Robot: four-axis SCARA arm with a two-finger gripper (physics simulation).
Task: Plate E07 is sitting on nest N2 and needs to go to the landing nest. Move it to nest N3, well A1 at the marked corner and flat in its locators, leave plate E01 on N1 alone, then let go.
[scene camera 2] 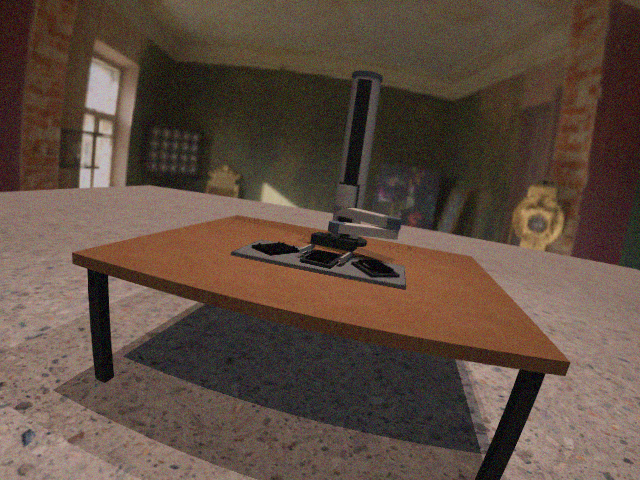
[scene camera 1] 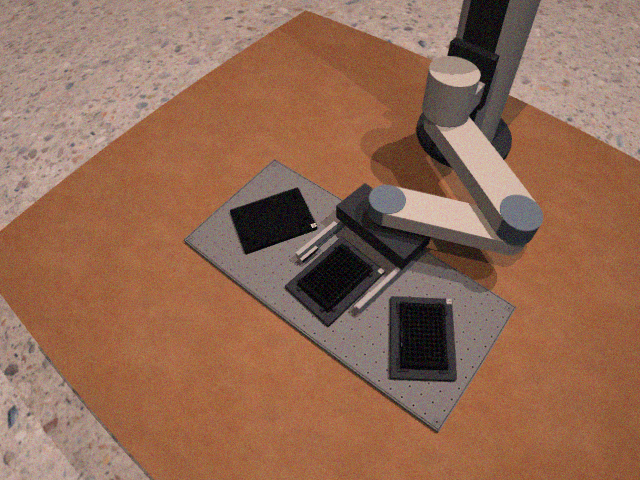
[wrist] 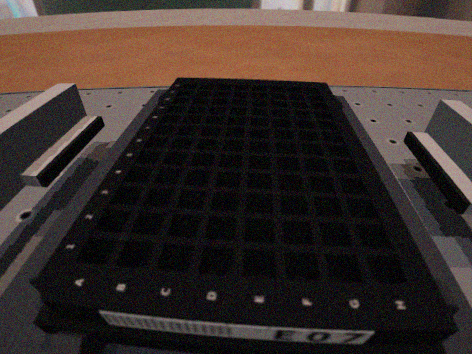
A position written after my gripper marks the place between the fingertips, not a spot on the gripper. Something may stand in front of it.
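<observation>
A dark nest [scene camera 1: 327,318] is here in the scene. Then there is my gripper [scene camera 1: 326,282], which carries nothing; I also see the gripper [scene camera 2: 320,255] from scene camera 2, and the wrist view shows me the gripper [wrist: 251,109] as well.
</observation>
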